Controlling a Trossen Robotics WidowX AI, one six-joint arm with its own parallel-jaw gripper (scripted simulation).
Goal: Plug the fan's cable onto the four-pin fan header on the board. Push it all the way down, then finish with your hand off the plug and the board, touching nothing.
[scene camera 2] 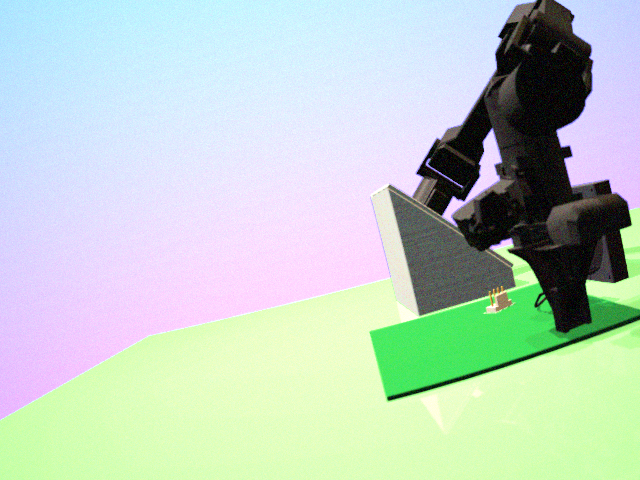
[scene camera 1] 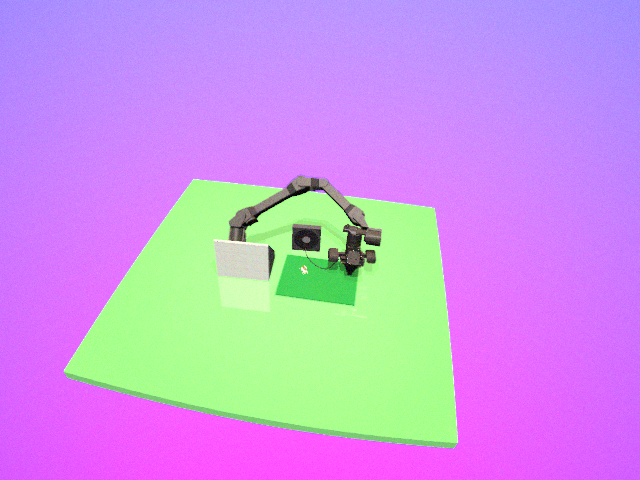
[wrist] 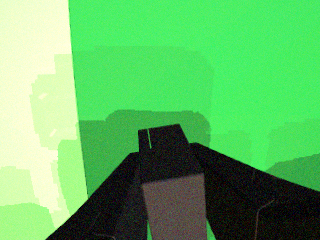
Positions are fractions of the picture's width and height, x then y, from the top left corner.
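Black fan at (scene camera 1: 0.47, 0.49); dark fan plug at (scene camera 2: 0.88, 0.68). The dark green board (scene camera 2: 0.72, 0.72) is visible in scene camera 1 too (scene camera 1: 0.52, 0.59), likewise in the wrist view (wrist: 0.74, 0.35). My gripper (scene camera 2: 0.89, 0.66) appears in scene camera 1 (scene camera 1: 0.55, 0.57) and in the wrist view (wrist: 0.51, 0.66) as well.
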